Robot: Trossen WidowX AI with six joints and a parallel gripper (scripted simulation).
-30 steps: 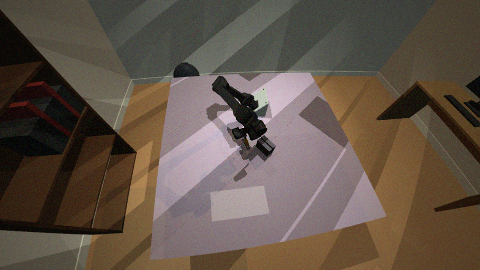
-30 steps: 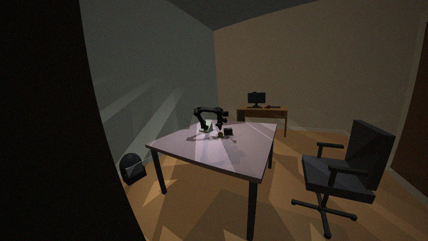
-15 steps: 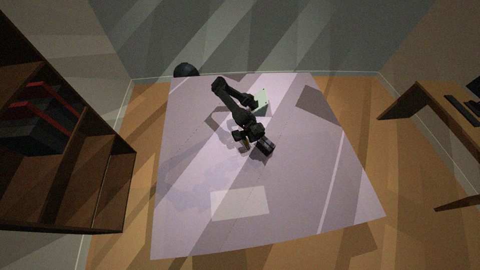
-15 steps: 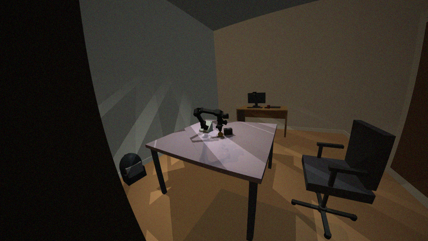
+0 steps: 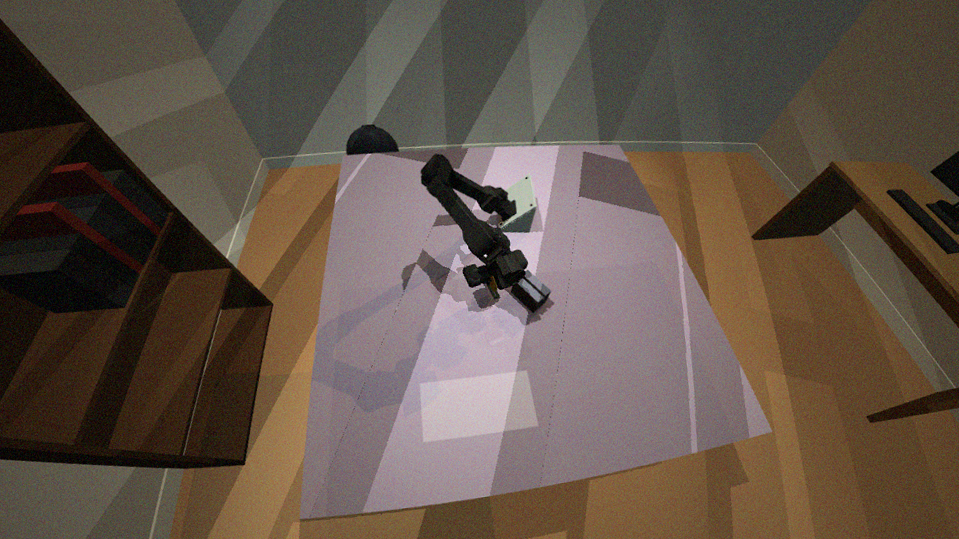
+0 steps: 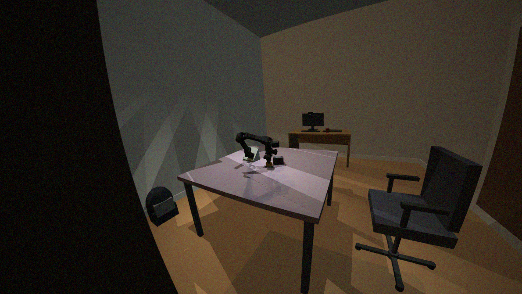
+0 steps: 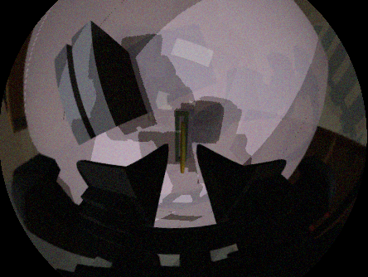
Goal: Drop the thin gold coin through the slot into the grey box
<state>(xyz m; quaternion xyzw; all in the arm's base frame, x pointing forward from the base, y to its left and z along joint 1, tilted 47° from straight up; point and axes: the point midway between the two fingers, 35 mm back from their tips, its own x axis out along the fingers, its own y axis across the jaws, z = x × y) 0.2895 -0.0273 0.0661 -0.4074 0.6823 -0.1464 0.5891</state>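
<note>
My gripper tip is 10 mm past the gold coin and 10 mm above it.
</note>
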